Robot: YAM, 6 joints.
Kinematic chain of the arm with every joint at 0, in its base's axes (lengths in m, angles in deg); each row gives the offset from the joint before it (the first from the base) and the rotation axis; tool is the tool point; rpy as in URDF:
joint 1: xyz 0 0 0.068 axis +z
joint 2: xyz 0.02 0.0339 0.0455 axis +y
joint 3: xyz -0.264 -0.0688 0 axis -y
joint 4: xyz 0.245 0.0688 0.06 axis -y
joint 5: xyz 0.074 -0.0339 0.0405 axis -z
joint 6: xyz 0.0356 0 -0.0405 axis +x
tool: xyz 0 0 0 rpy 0 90 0
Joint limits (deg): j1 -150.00..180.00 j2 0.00..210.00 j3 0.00..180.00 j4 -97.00..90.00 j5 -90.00..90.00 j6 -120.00..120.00
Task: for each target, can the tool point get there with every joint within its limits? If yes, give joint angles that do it. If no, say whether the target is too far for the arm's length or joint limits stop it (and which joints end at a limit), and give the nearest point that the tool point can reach.
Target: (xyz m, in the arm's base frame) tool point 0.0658 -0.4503 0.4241
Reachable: yes | joints -85.91 113.42 107.44 29.40 -70.21 17.94
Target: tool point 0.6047 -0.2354 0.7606
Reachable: no: too far | nearest point 0.4251 -0.1655 0.5623 | short by 0.277 m
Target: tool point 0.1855 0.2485 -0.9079
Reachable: no: too far | nearest point 0.1637 0.2192 -0.3795 | short by 0.530 m
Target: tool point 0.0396 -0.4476 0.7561
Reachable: no: too far | nearest point 0.0324 -0.3663 0.6339 | short by 0.147 m
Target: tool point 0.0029 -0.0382 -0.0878
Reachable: yes | joints -23.15 180.30 18.53 33.43 72.91 62.59
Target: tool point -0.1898 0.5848 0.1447
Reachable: yes | joints 106.75 156.88 131.01 15.37 -21.76 84.95
